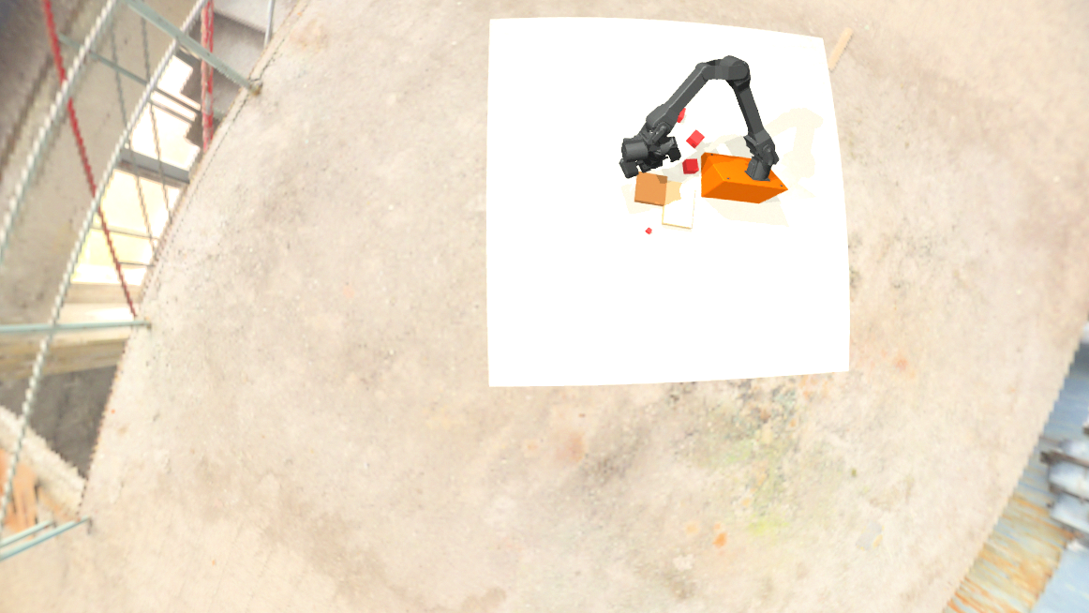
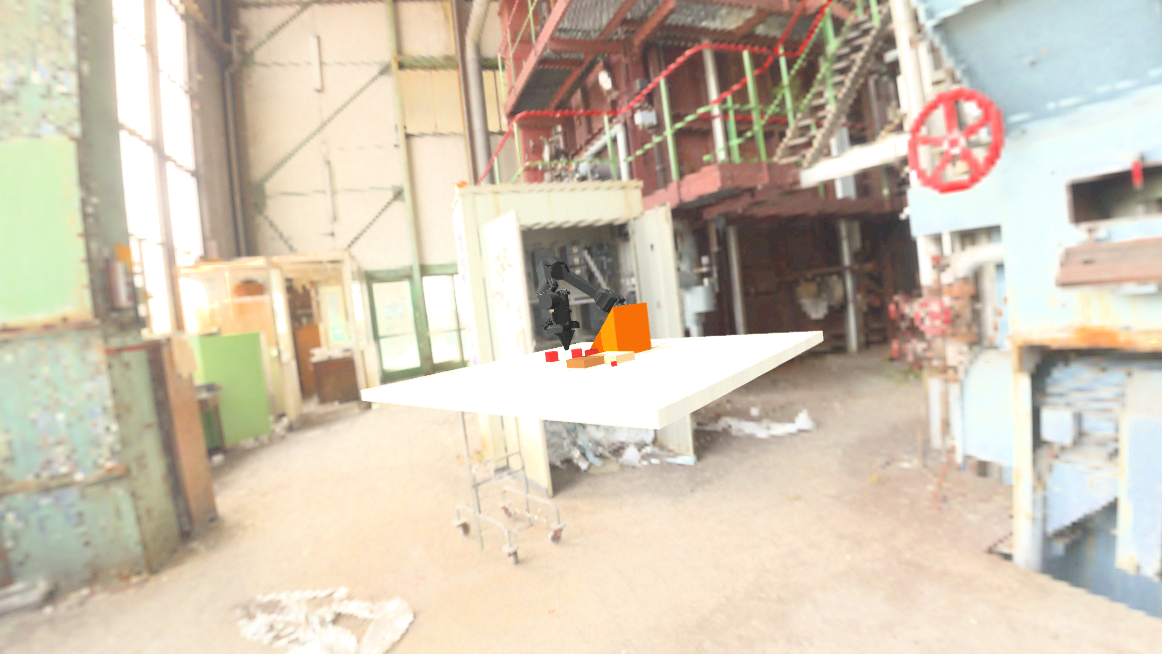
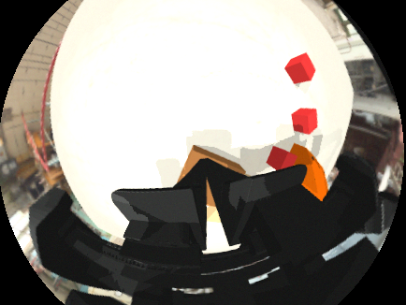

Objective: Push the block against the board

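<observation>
Right now my gripper tip is 60 mm to the right of the square block, 50 mm above it and 30 mm past it. The rest, counted from my gripper tip: board (120 mm behind, 110 mm to the left, 50 mm below); then tiny red piece (190 mm to the left, 50 mm below, 10 mm behind).
</observation>
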